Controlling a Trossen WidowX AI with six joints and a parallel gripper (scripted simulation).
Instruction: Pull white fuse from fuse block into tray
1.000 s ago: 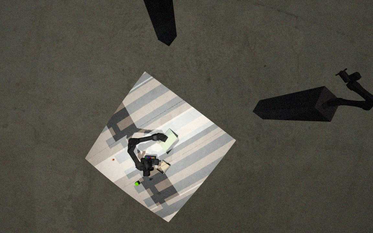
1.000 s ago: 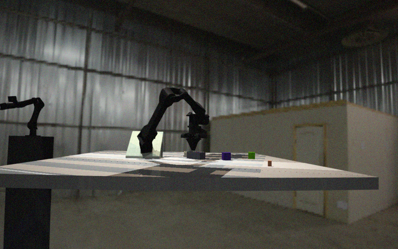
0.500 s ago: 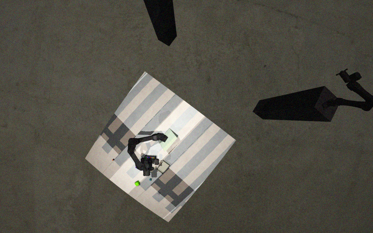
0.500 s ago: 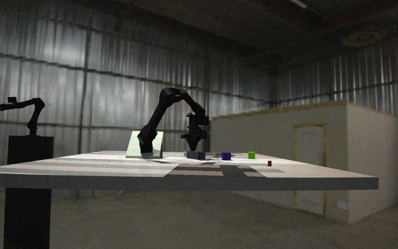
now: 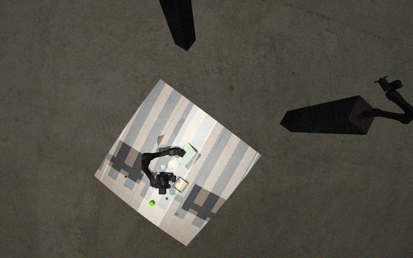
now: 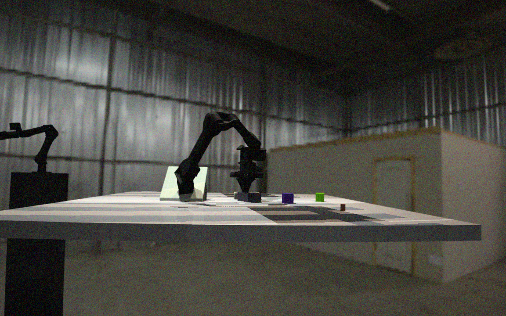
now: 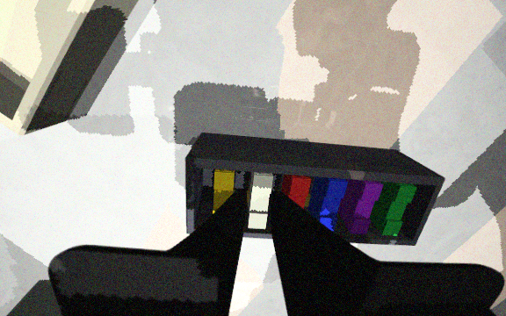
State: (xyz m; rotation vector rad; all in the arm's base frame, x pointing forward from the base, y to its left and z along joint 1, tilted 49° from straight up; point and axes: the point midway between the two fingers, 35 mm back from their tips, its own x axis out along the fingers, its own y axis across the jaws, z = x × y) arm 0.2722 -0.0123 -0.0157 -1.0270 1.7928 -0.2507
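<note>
Now: the white fuse 10 mm below my gripper tip. Round my gripper tip: blue fuse: 30 mm to the right, 20 mm ahead, 10 mm below; then yellow fuse: 10 mm to the left, 10 mm below, 10 mm behind; then red fuse: 20 mm to the right, 10 mm below, 10 mm ahead.
</note>
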